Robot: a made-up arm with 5 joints. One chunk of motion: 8 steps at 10 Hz.
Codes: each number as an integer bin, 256 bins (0 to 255) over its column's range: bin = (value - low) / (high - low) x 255, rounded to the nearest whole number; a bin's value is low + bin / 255 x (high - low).
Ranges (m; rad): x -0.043..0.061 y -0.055..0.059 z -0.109..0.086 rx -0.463..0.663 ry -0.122..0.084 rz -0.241..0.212
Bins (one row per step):
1: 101 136 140 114 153 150
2: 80 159 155 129 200 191
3: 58 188 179 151 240 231
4: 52 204 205 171 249 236
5: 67 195 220 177 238 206
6: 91 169 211 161 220 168
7: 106 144 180 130 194 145
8: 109 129 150 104 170 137
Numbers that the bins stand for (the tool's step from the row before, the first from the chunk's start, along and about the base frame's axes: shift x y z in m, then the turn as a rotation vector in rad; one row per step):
1: -0.00181 0.00580 -0.00194 0.04039 0.00160 0.02547
2: -0.01037 0.01608 0.00953 0.10662 0.03957 0.09831
3: -0.01935 0.02905 0.02788 0.20377 0.07188 0.16936
4: -0.02179 0.03620 0.04776 0.29208 0.07915 0.17825
5: -0.01567 0.03218 0.05924 0.31858 0.07027 0.12495
6: -0.00589 0.02055 0.05235 0.24793 0.05573 0.05745
7: 0.00023 0.00938 0.02865 0.11104 0.03472 0.01659
8: 0.00145 0.00267 0.00571 -0.00377 0.01533 0.00238

